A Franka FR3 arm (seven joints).
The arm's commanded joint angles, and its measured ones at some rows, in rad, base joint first. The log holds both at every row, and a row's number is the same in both.
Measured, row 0:
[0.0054, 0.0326, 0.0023, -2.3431, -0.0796, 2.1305, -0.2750]
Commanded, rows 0 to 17:
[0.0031, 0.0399, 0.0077, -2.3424, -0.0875, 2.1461, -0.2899]
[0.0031, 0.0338, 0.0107, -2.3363, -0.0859, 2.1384, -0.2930]
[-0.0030, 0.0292, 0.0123, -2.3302, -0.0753, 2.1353, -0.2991]
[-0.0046, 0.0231, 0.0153, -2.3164, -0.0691, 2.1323, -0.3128]
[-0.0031, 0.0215, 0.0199, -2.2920, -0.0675, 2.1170, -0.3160]
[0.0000, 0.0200, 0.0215, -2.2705, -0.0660, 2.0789, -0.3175]
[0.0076, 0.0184, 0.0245, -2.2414, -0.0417, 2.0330, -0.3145]
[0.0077, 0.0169, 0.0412, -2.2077, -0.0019, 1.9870, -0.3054]
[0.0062, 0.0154, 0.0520, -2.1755, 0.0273, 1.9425, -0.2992]
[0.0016, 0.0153, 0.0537, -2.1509, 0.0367, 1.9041, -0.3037]
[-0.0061, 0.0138, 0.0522, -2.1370, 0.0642, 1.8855, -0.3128]
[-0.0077, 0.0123, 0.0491, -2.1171, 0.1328, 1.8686, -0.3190]
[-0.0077, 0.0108, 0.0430, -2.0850, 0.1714, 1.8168, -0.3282]
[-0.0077, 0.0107, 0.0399, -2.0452, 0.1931, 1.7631, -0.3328]
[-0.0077, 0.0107, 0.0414, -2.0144, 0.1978, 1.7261, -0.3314]
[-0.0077, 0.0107, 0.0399, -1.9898, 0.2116, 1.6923, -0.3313]
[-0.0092, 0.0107, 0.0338, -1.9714, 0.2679, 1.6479, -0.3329]
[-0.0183, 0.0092, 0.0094, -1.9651, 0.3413, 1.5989, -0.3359]
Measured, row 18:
[0.0046, 0.0086, 0.0351, -2.0221, 0.2019, 1.7260, -0.3090]
